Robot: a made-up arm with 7 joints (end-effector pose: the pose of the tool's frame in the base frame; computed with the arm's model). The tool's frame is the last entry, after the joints.
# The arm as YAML. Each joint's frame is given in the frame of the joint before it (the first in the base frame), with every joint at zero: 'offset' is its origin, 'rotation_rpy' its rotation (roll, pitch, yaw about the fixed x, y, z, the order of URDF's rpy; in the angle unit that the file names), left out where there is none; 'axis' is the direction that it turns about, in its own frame. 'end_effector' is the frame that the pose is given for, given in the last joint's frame.
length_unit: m
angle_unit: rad
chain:
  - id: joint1
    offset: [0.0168, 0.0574, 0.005]
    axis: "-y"
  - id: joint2
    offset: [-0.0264, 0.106, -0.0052]
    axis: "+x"
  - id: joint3
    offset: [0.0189, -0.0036, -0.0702]
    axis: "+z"
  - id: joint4
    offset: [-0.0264, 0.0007, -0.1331]
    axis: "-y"
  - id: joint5
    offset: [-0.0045, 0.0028, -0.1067]
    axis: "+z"
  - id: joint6
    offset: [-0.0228, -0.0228, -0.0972]
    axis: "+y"
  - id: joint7
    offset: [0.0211, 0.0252, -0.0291]
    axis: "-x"
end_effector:
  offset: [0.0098, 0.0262, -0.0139]
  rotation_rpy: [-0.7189, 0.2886, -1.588]
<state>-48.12 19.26 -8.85 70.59 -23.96 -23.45 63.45</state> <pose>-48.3 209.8 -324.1 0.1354 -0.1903 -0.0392 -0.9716</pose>
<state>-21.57 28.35 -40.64 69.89 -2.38 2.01 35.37</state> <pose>56.9 185.4 -358.9 0.2455 -0.0878 0.0457 -0.9643</pose>
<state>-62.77 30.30 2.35 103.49 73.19 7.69 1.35</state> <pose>-14.2 268.2 -254.9 0.8676 -0.2195 -0.0324 -0.4450</pose>
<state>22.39 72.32 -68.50 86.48 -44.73 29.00 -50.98</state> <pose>197.7 301.2 -186.1 0.0147 -0.9024 -0.2188 0.3709</pose>
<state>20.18 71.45 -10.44 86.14 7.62 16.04 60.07</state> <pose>274.4 373.5 -27.8 0.3313 0.3287 0.1522 -0.8712</pose>
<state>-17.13 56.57 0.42 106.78 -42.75 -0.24 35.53</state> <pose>199.6 264.8 -117.7 0.0485 0.5469 0.2760 -0.7889</pose>
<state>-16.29 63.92 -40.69 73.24 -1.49 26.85 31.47</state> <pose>112.5 377.6 -290.7 0.2352 0.0084 0.4737 -0.8486</pose>
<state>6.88 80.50 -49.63 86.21 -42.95 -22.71 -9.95</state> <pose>170.6 323.1 -161.9 0.1496 -0.6038 -0.1270 0.7726</pose>
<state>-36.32 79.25 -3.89 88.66 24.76 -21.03 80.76</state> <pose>158.5 344.7 -161.5 0.0077 0.0608 -0.0056 0.9981</pose>
